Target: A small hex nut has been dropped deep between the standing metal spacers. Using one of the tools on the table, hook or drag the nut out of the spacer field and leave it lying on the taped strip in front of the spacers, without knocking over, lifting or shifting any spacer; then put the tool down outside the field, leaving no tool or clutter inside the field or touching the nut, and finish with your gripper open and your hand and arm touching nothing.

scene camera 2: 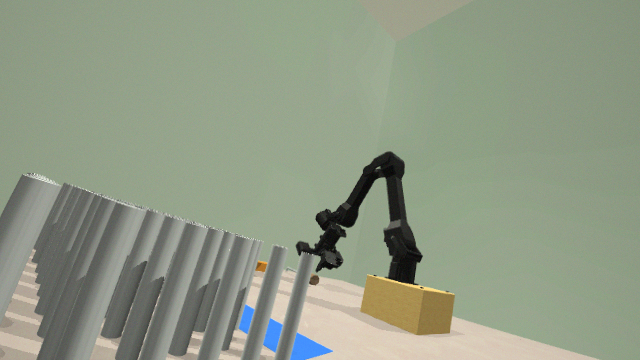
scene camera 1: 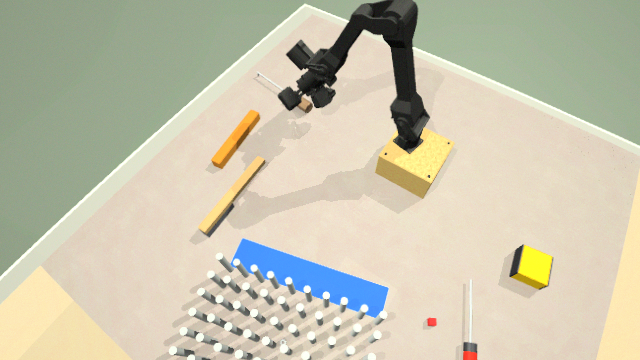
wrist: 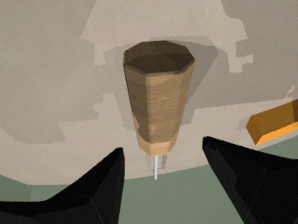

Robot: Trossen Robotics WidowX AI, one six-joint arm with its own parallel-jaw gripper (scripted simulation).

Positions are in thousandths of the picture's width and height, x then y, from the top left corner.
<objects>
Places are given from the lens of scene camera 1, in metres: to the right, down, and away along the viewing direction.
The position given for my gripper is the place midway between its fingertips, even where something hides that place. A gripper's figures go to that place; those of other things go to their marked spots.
my gripper (scene camera 1: 463,262): -0.08, -0.28, 1.12
yellow block (scene camera 1: 829,740): 0.53, 0.22, 0.83
orange bar (scene camera 1: 346,440): -0.29, -0.06, 1.02
</objects>
